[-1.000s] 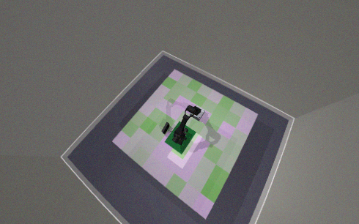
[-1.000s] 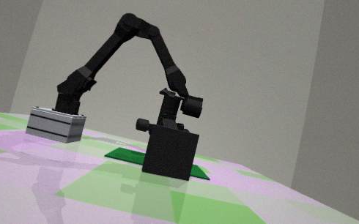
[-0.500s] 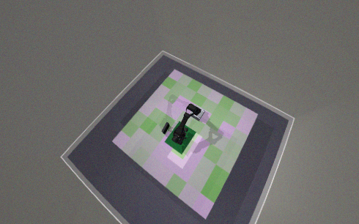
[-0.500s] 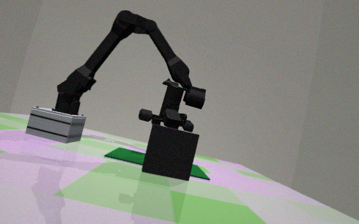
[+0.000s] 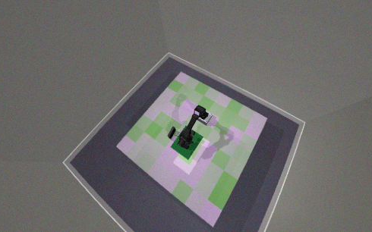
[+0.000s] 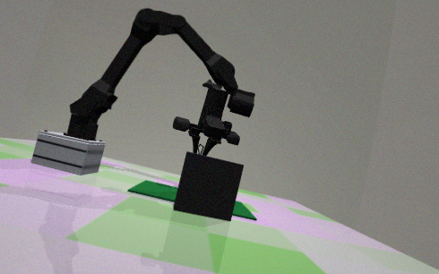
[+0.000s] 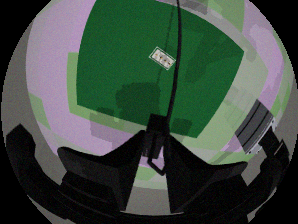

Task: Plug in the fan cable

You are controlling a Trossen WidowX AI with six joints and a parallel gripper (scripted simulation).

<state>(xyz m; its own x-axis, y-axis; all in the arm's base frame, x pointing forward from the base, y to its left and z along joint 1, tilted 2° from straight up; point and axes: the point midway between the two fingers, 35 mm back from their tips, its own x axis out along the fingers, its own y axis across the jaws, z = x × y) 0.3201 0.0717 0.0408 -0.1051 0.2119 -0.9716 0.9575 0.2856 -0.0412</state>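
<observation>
Right now my gripper tip is 12 cm above the green board, 4 cm to the left of it and 2 cm short of it. Round my gripper tip: black fan 22 cm to the right, 6 cm ahead, 5 cm below; then fan plug 1 cm to the left, 1 cm below.
</observation>
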